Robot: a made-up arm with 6 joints.
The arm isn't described. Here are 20 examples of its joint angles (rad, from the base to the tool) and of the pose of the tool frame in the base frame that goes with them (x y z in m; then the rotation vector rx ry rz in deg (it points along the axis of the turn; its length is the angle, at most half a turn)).
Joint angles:
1: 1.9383 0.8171 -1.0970 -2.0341 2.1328 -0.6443
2: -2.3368 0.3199 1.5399 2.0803 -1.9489 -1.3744
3: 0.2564 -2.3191 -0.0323 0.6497 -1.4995 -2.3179
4: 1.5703 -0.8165 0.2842 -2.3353 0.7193 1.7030
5: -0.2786 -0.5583 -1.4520 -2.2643 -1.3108 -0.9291
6: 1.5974 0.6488 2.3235 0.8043 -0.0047 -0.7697
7: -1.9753 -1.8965 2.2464 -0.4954 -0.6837 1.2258
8: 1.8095 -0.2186 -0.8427 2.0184 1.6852 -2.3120
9: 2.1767 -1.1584 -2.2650 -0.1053 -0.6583 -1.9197
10: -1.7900 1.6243 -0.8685 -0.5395 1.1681 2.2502
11: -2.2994 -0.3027 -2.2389 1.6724 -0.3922 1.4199
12: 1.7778 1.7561 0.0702 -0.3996 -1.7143 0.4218
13: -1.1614 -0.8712 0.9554 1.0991 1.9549 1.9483
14: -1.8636 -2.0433 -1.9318 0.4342 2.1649 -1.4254
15: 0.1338 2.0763 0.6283 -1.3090 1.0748 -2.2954
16: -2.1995 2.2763 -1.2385 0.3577 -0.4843 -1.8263
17: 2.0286 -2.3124 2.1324 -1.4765 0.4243 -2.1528
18: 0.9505 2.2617 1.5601 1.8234 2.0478 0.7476
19: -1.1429 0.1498 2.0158 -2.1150 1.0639 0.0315
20: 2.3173 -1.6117 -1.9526 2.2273 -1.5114 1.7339
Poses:
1: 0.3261 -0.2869 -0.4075 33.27 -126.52 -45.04
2: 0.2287 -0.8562 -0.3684 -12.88 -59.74 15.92
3: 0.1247 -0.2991 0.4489 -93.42 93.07 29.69
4: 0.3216 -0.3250 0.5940 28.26 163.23 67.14
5: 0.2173 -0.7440 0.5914 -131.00 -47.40 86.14
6: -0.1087 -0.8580 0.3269 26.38 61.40 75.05
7: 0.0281 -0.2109 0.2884 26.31 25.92 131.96
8: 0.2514 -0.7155 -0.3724 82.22 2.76 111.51
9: 0.6663 -0.2432 0.2269 -61.70 -84.39 92.34
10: 0.0341 -0.3156 0.0532 -28.36 -45.07 66.79
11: -0.5790 -0.4280 0.0098 55.14 -77.66 41.79
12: 0.1643 -0.3889 0.4038 -96.66 -55.39 121.67
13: 0.1557 -0.4338 0.3463 -130.26 -51.31 62.17
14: -0.3674 -0.3936 0.0284 -15.86 -40.12 55.57
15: -0.5082 -0.5105 0.0938 160.63 76.05 -12.98
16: -0.4689 0.3053 0.0891 -107.34 64.13 -108.84
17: 0.6349 0.2548 0.2379 26.86 -10.60 -130.19
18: -0.2098 0.1153 -0.0353 -0.10 133.41 -82.45
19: -0.2230 -0.2283 0.0291 83.80 -155.50 8.30
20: -0.0944 0.1531 0.6992 -24.34 -16.02 -74.09
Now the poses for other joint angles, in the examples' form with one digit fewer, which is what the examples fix.
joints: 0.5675 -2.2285 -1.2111 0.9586 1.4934 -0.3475
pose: 0.327 0.032 0.148 41.7 65.5 -65.8
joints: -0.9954 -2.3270 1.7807 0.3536 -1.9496 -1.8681
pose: -0.303 0.209 0.617 -109.5 79.3 -14.7
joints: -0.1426 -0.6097 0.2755 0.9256 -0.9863 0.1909
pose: -0.549 -0.636 0.237 0.0 12.4 31.7
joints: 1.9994 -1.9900 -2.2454 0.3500 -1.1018 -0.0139
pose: 0.781 0.112 -0.068 45.5 -68.9 154.4
